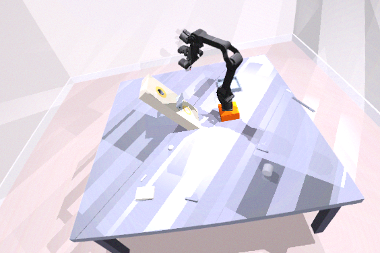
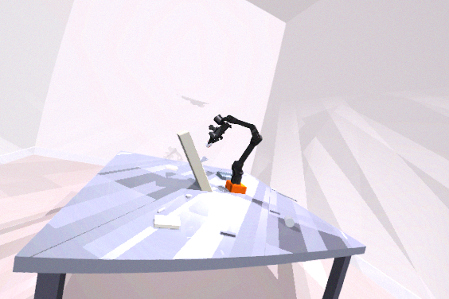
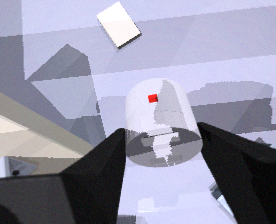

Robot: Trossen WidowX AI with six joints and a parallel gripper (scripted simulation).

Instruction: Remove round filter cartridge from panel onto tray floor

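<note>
Right now my gripper tip is 240 mm past the tray, 130 mm to the left of it and 260 mm above it. Round my gripper tip: cream service panel 90 mm ahead, 220 mm to the left, 100 mm below; then white round filter cartridge right at my gripper tip.
</note>
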